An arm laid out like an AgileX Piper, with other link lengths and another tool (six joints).
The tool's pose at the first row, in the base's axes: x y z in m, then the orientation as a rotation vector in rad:
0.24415 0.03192 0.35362 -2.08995 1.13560 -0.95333
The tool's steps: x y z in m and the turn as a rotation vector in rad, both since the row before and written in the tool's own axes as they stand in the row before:
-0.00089 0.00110 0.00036 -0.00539 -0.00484 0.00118
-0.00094 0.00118 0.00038 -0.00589 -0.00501 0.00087
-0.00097 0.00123 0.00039 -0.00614 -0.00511 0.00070
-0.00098 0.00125 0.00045 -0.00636 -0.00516 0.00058
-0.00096 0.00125 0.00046 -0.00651 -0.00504 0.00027
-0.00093 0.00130 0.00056 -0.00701 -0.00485 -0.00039
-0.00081 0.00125 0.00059 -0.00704 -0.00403 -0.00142
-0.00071 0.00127 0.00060 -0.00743 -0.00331 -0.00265
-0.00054 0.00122 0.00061 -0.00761 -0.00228 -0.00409
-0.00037 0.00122 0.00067 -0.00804 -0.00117 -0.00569
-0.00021 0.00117 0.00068 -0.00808 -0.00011 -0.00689
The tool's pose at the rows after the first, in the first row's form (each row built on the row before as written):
0.24359 0.03222 0.35231 -2.09455 1.13805 -0.94517
0.24298 0.03253 0.35091 -2.09980 1.14045 -0.93675
0.24233 0.03284 0.34947 -2.10538 1.14280 -0.92817
0.24170 0.03316 0.34798 -2.11122 1.14515 -0.91948
0.24108 0.03346 0.34649 -2.11736 1.14736 -0.91099
0.24051 0.03373 0.34492 -2.12433 1.14936 -0.90279
0.24002 0.03392 0.34341 -2.13191 1.15078 -0.89597
0.23956 0.03401 0.34191 -2.14056 1.15161 -0.89035
0.23919 0.03398 0.34049 -2.15022 1.15166 -0.88647
0.23893 0.03380 0.33909 -2.16120 1.15095 -0.88440
0.23876 0.03350 0.33777 -2.17291 1.14957 -0.88405

